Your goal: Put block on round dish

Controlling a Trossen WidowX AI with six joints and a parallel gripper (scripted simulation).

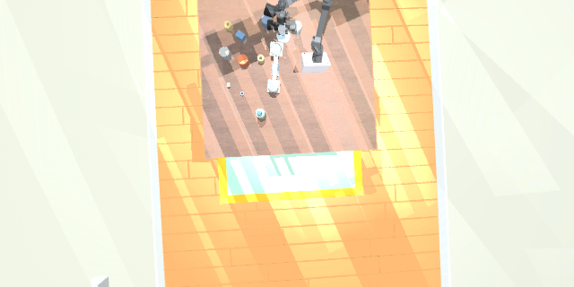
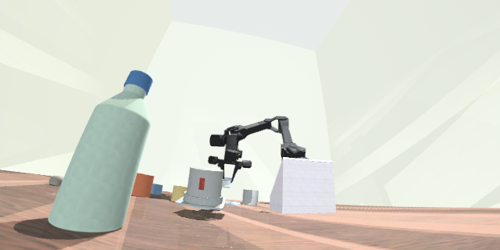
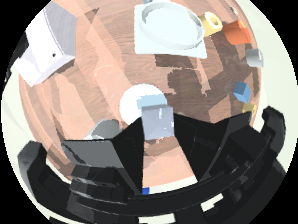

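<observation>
Right now my gripper tip is 80 mm above the round white dish, 20 mm to the left of it and 10 mm past it. Round my gripper tip: small balance (240 mm to the left, 60 mm below, 40 mm ahead); pale block (right at my gripper tip); blue-based cup (100 mm ahead, 90 mm to the right, 50 mm below).
</observation>
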